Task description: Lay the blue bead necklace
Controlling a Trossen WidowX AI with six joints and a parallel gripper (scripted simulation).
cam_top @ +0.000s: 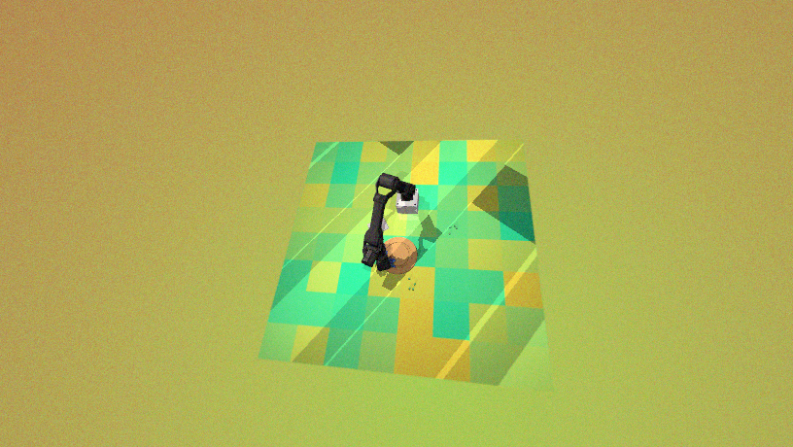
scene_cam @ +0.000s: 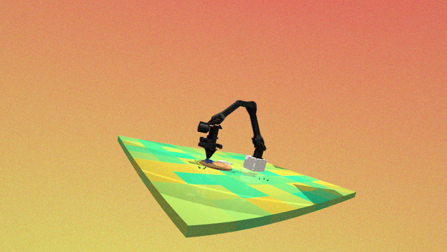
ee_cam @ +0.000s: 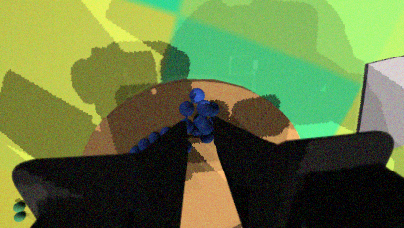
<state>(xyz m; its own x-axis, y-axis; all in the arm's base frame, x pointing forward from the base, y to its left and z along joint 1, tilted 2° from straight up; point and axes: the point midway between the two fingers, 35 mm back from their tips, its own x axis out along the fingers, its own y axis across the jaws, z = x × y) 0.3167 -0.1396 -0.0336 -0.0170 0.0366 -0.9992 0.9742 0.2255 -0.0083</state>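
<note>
Now: the round bead board 1 cm behind my gripper tip, 7 cm to the left of it and 2 cm below it. Round my gripper tip: flat grey piece 19 cm behind, 3 cm to the right, 3 cm below.
</note>
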